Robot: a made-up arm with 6 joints.
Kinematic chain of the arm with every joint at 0, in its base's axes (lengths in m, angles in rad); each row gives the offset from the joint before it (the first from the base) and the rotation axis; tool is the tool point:
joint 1: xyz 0 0 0.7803 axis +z
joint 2: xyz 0.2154 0 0 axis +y
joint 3: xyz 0 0 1.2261 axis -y
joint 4: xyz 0 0 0.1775 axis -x
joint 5: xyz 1.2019 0 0 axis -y
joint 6: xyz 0.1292 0 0 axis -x
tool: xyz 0 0 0
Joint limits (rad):
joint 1: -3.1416..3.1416
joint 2: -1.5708..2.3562
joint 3: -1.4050..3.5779
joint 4: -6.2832..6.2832
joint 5: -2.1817..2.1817
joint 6: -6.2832..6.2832
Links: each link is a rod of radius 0.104 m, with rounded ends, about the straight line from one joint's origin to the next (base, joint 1, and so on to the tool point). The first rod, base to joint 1, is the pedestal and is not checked.
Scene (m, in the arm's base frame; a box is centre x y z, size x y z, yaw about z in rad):
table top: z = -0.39
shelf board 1: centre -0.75 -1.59 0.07 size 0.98 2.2 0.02 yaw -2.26
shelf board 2: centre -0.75 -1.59 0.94 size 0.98 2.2 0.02 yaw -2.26
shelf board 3: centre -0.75 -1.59 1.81 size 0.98 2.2 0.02 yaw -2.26
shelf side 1: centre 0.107 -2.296 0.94 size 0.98 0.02 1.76 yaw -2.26
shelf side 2: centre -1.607 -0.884 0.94 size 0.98 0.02 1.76 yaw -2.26
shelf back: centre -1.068 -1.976 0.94 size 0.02 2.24 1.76 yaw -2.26
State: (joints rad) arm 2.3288 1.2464 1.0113 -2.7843 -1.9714 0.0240
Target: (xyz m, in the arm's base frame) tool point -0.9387 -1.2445 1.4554
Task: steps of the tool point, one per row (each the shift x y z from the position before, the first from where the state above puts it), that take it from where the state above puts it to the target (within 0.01 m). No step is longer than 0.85 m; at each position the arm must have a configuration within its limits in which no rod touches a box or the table.
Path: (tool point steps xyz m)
1: 0.4400 0.1016 0.6974
2: 0.5212 -0.2077 0.5755
3: 0.4547 -0.4790 0.3670
4: 0.2765 -0.6341 0.1111
5: 0.0584 -0.6309 -0.1447
6: -0.1182 -0.4796 -0.3539
7: -0.1930 -0.2358 -0.4794
8: -0.1473 0.0181 -0.5014
9: -0.1466 -0.1924 0.0326
10: -0.1472 -0.1786 -0.0004
11: -0.1438 -0.1599 -0.0324

